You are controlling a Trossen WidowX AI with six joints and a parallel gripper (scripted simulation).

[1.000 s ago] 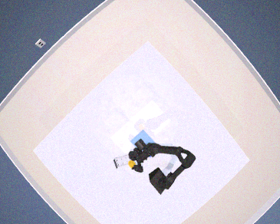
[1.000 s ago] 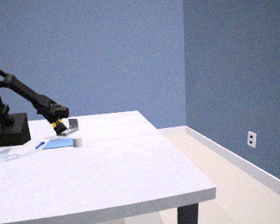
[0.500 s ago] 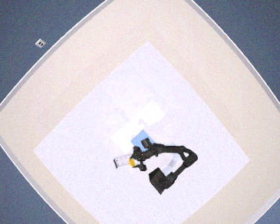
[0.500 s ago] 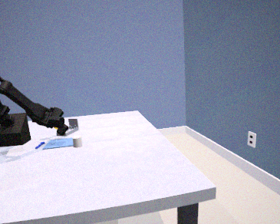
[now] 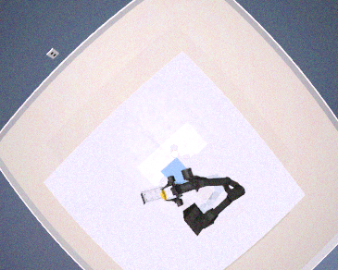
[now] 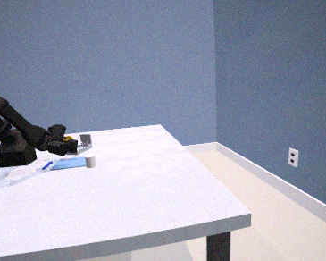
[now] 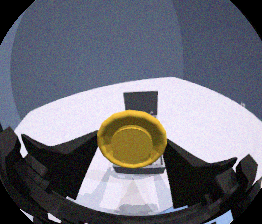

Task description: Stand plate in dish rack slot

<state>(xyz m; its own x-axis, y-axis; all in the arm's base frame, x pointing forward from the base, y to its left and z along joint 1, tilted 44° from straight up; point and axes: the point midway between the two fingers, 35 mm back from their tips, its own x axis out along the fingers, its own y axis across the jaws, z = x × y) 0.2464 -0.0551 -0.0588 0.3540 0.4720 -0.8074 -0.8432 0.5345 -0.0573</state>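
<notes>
My gripper tip is 30 mm short of the dish rack, 50 mm to the right of it and 50 mm above it. From my gripper tip the other things lie so: blue utensil: 80 mm behind, 130 mm to the right, 70 mm below; then plate: 10 mm to the right; then pale cup: 120 mm ahead, 230 mm to the right, 40 mm below.
</notes>
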